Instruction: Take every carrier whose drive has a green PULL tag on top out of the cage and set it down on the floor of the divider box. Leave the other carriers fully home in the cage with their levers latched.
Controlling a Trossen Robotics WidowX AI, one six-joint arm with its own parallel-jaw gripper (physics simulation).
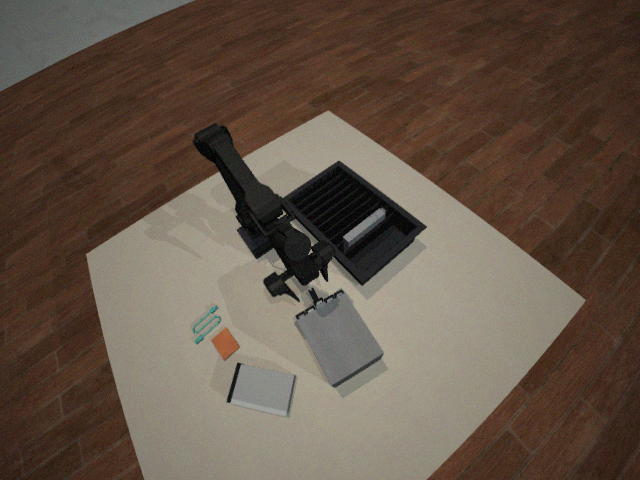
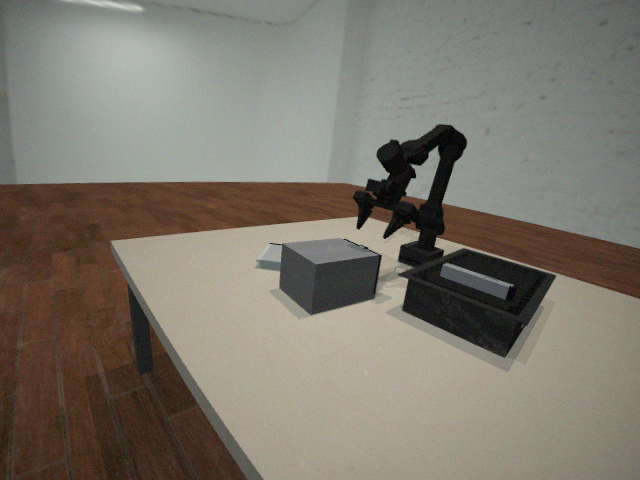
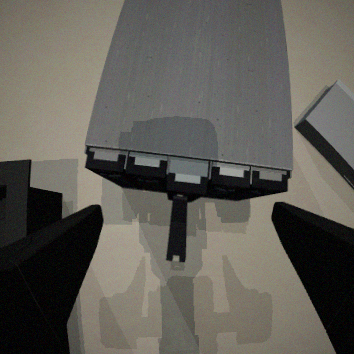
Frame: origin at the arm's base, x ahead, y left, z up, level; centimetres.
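Seen in the pictures: gripper, between the fingertips: (image 1: 313, 291) (image 2: 370, 233) (image 3: 188, 211); arm's base, origin of its link: (image 1: 256, 228) (image 2: 425, 247).
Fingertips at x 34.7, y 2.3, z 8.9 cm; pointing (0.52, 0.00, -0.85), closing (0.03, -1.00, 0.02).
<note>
Offsets run from my fingertips to a thing's top centre. "pt": to the spot under its first point. Level surfaces: height alone.
The grey cage @[dx +11.9, dy -1.2, dz -3.1 cm] (image 1: 341, 341) (image 2: 297, 273) (image 3: 200, 85) stands on the table with five black carrier fronts in a row. The middle carrier @[dx +7.0, dy -0.7, dz -3.4 cm] (image 3: 187, 184) sits slightly farther out than its neighbours, and its black lever @[dx -1.2, dy +0.1, dz -7.4 cm] (image 1: 313, 296) (image 3: 177, 230) is swung outward. The other levers look folded against their fronts. No green tag shows. My gripper (image 1: 312, 290) (image 2: 371, 232) (image 3: 188, 211) is open and empty, above and in front of the cage face, its fingers either side of the swung lever. The black divider box @[dx -17.9, dy +25.2, dz -5.8 cm] (image 1: 382, 195) (image 2: 454, 317) holds a light grey carrier @[dx -10.0, dy +25.9, dz -3.8 cm] (image 1: 364, 228) (image 2: 476, 281) on edge, beside the slots.
A flat silver block @[dx +9.8, dy -26.2, dz -12.3 cm] (image 1: 263, 388) (image 2: 269, 255) (image 3: 332, 117) with a black edge lies on the table @[dz -15.0 cm] (image 1: 465, 310) (image 2: 336, 392) beside the cage. An orange square @[pt dx -7.8, dy -29.8, dz -14.5 cm] (image 1: 225, 343) and a teal cable @[dx -17.1, dy -32.7, dz -14.0 cm] (image 1: 207, 324) lie near it. The divider box stands on the cage's other side, near the arm's base.
</note>
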